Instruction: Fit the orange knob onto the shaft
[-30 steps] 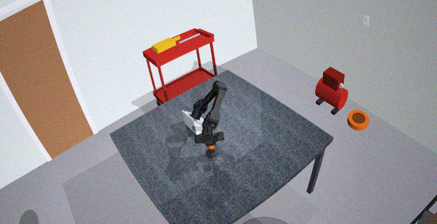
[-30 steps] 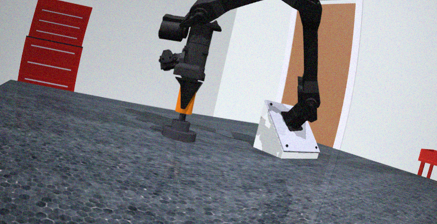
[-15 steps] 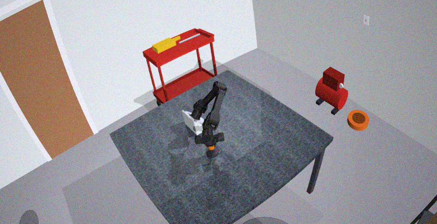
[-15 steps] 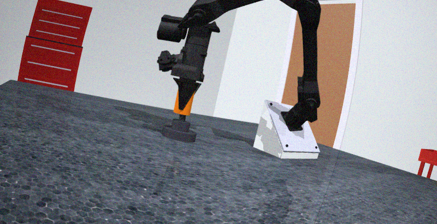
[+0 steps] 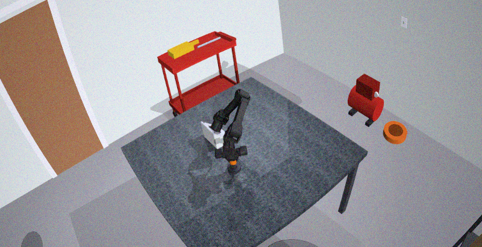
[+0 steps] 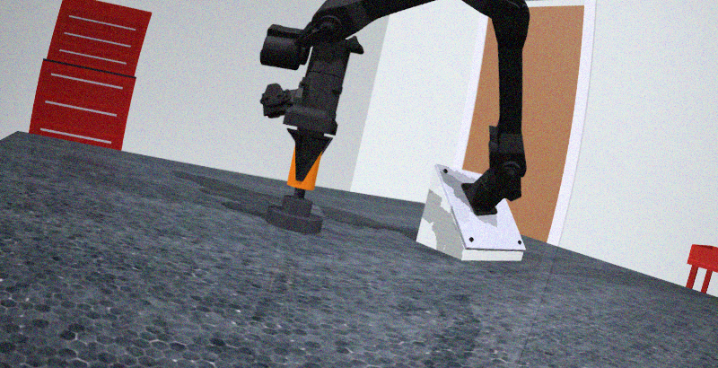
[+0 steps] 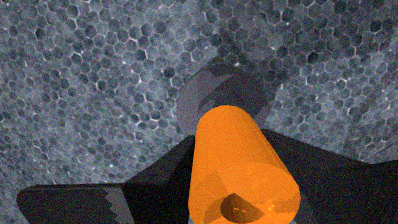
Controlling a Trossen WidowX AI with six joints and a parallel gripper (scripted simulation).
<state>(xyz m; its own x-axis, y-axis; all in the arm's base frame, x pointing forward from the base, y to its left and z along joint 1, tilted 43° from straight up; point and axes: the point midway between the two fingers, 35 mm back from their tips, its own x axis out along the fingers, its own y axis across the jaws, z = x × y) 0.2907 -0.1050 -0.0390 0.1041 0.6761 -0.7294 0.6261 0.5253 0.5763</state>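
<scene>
The orange knob is 20 mm above my gripper tip. The rest, counted from my gripper tip: pedestal (40 mm below).
</scene>
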